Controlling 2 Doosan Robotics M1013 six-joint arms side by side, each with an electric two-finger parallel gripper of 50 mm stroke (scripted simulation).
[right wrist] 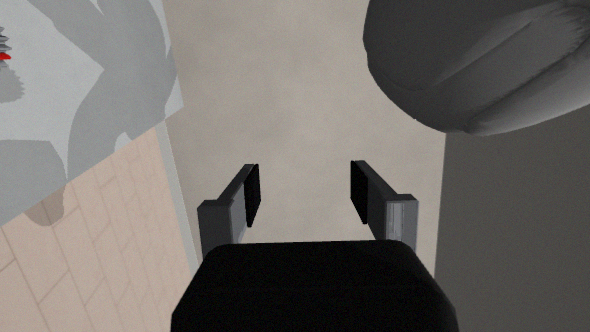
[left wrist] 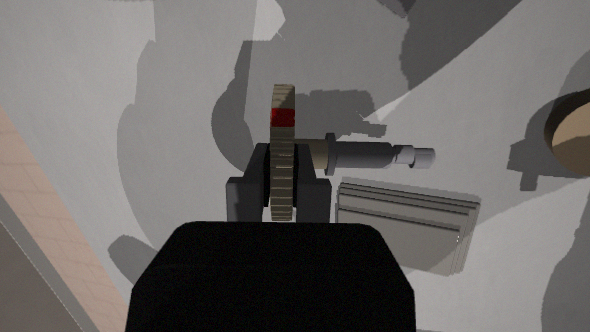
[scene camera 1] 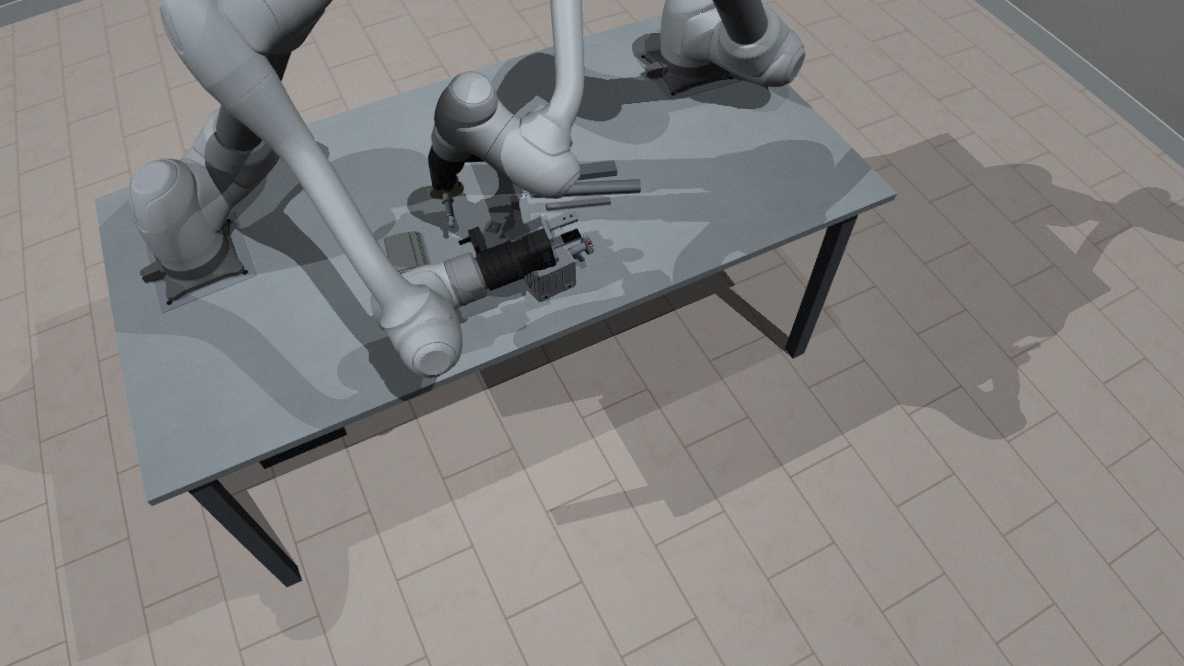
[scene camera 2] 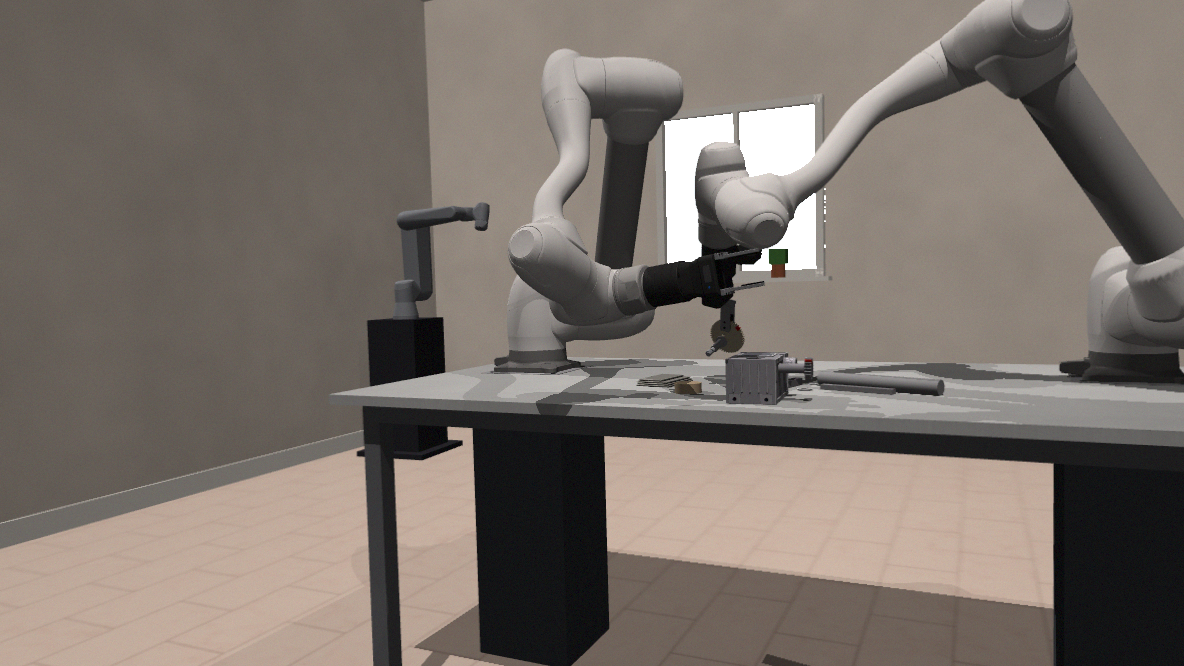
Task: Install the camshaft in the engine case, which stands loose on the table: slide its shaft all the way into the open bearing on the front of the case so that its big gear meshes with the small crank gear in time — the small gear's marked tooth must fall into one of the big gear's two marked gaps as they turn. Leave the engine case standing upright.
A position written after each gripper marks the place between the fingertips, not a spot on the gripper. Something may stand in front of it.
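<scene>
The left gripper [scene camera 2: 727,328] and the right gripper [scene camera 2: 759,267] are visible. An engine case [scene camera 2: 761,378] [scene camera 1: 544,284] is present; in the left wrist view it is out of frame. A camshaft [scene camera 2: 732,341] [left wrist: 328,154] is likewise visible; in the right wrist view it is out of frame. A ribbed plate stack [scene camera 1: 405,250] [left wrist: 433,234] is visible too.
</scene>
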